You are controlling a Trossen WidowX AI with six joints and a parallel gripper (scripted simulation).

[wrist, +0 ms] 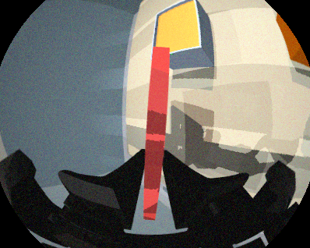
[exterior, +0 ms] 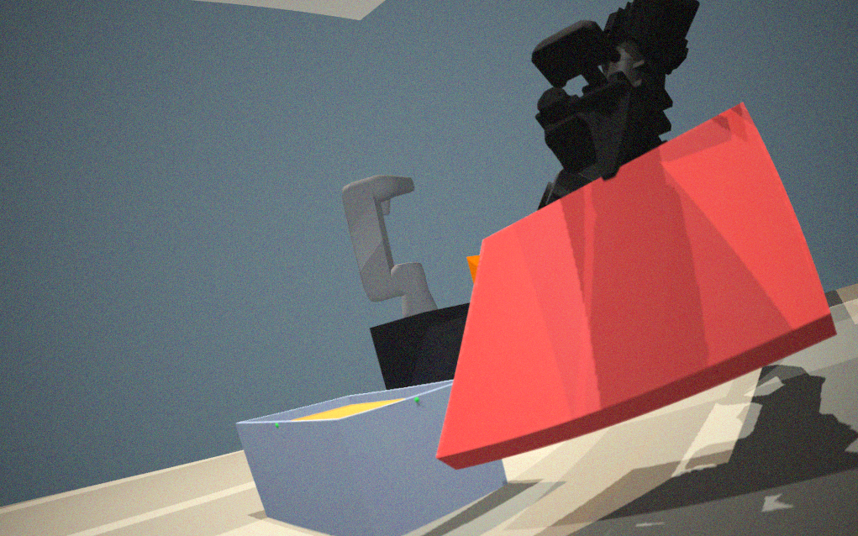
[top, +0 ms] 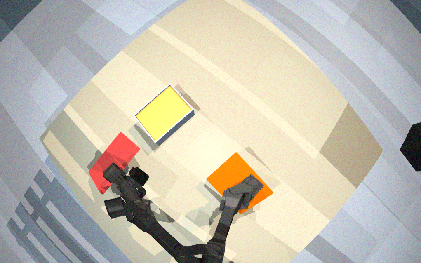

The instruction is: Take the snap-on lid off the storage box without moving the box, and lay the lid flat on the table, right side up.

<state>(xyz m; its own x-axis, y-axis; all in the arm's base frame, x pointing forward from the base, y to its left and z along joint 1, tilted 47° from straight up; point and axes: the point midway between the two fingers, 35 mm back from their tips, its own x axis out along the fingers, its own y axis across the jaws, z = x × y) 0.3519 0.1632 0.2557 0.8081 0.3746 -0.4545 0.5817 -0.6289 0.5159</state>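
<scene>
Now: the red lid 60 mm ahead of my gripper tip, 10 mm to the left of it and 60 mm below it. Also, from my gripper tip: storage box 50 mm ahead, 270 mm to the right, 150 mm below.
</scene>
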